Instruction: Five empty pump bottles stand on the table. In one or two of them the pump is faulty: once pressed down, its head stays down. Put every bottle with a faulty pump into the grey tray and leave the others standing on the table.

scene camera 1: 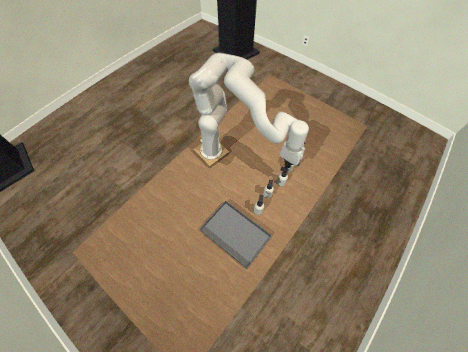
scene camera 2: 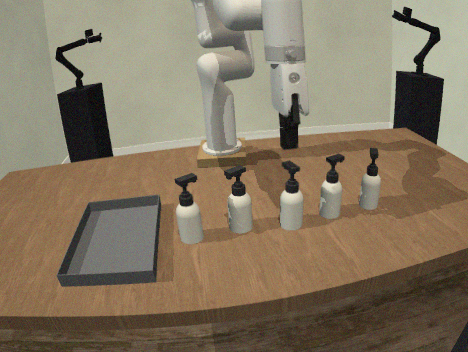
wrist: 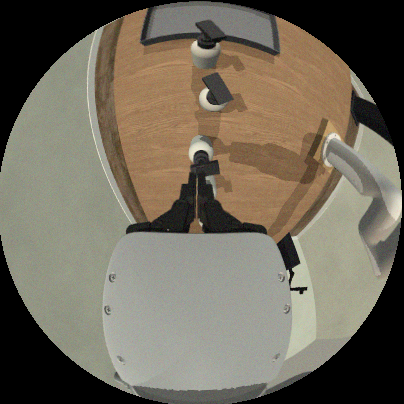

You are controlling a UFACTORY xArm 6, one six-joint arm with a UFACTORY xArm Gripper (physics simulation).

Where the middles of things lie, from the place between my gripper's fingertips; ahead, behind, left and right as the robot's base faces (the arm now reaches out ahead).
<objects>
The grey tray (scene camera 2: 116, 241) lies 38 cm to the right of my hand, 17 cm below it and 5 cm ahead of it.
</objects>
